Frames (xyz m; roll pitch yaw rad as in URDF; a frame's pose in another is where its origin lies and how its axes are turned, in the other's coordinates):
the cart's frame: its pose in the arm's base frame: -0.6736 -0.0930 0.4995 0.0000 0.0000 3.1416
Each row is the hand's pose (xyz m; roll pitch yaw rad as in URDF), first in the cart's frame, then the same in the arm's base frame.
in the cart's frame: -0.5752 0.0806 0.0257 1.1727 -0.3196 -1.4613
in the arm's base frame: -0.0984 -0.1736 0.5252 1.1727 -0.3196 1.6803
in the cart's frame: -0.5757 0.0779 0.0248 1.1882 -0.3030 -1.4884
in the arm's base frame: -0.0979 -0.1709 0.5243 1.1882 -0.3030 1.6532
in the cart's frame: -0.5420 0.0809 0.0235 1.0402 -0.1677 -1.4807
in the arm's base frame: -0.1316 -0.1739 0.5230 1.0402 -0.1677 1.6609
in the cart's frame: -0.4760 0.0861 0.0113 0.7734 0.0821 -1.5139
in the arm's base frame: -0.1976 -0.1791 0.5108 0.7734 0.0821 1.6277
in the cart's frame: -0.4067 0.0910 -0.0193 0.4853 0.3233 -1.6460
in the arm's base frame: -0.2669 -0.1840 0.4802 0.4853 0.3233 1.4956
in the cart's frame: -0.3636 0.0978 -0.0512 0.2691 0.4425 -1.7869
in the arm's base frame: -0.3100 -0.1908 0.4483 0.2691 0.4425 1.3547
